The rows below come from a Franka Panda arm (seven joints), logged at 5 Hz.
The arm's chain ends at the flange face. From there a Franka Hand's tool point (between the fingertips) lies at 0.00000 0.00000 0.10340 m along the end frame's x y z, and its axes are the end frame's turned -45 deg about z.
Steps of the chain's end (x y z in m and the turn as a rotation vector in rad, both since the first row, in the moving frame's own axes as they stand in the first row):
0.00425 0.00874 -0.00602 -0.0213 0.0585 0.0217
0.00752 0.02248 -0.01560 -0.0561 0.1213 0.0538
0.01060 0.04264 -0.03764 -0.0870 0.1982 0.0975
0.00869 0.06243 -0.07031 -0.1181 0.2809 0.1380
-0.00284 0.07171 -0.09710 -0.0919 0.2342 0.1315
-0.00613 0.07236 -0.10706 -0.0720 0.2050 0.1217
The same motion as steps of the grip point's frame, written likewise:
-0.00052 0.01505 -0.00622 -0.0564 0.0263 0.0217
-0.00618 0.03427 -0.01652 -0.1254 0.0461 0.0538
-0.01561 0.05870 -0.04005 -0.2017 0.0786 0.0975
-0.02831 0.07973 -0.07507 -0.2821 0.1151 0.1380
-0.04401 0.07290 -0.10035 -0.2306 0.1006 0.1315
-0.04710 0.06746 -0.10949 -0.1959 0.0940 0.1217

